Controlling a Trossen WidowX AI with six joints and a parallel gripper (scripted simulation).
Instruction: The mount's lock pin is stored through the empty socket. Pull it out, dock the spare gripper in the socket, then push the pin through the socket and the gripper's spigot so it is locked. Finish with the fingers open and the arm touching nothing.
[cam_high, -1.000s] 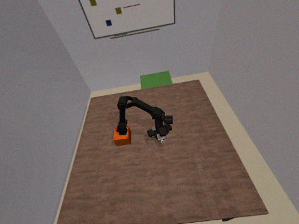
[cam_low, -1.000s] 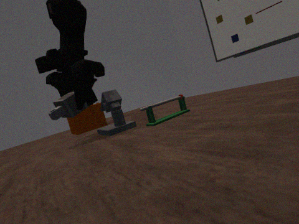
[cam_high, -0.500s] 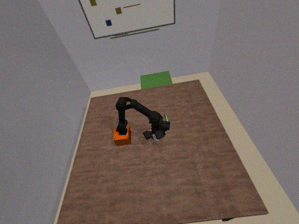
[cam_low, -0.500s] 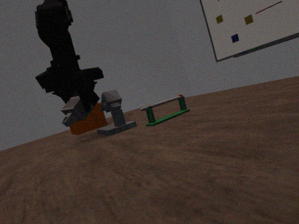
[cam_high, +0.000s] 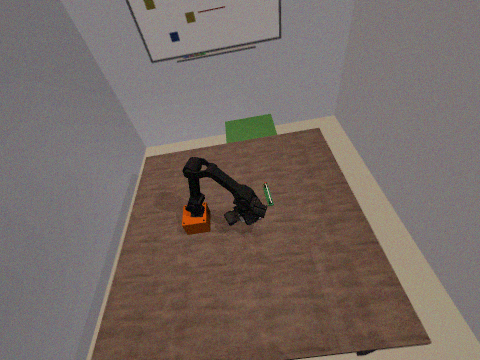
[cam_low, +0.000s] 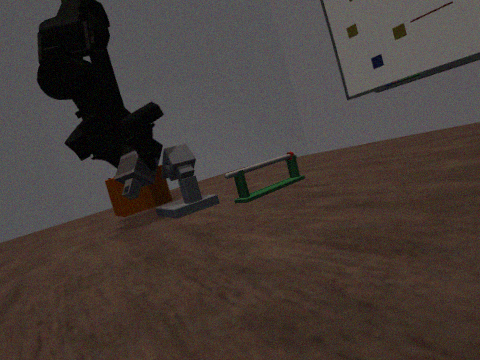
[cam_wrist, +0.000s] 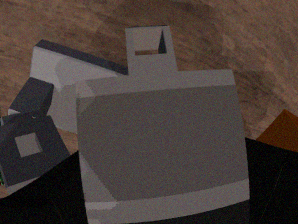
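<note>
Right now my gripper tip is 12 cm short of the green rack, 18 cm to the right of it and 6 cm above it. Round my gripper tip: grey mount: 4 cm ahead, 6 cm to the left, 3 cm below; spare gripper: 1 cm ahead, 1 cm to the right, 1 cm above.
</note>
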